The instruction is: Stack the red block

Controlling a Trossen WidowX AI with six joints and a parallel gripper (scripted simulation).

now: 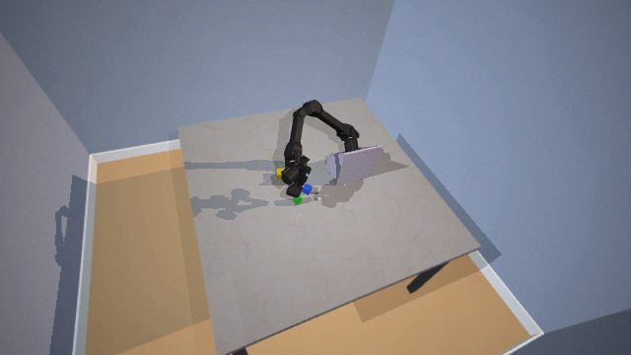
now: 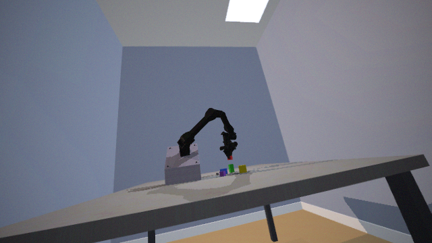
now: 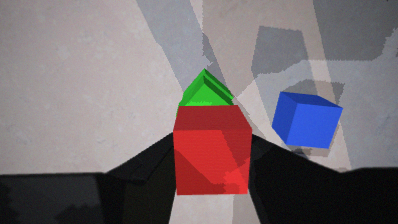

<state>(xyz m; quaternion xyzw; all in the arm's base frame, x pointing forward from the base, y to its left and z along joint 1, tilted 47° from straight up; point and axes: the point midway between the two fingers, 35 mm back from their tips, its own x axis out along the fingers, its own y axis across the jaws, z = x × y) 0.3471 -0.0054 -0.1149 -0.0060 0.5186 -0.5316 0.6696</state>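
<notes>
My gripper tip is now 80 mm past the blue block, 80 mm above it and 50 mm to the left of it. Also, from my gripper tip: purple block 190 mm to the right, 130 mm behind, 90 mm below; red block 10 mm above; yellow block 190 mm to the right, 80 mm below, 10 mm ahead.
</notes>
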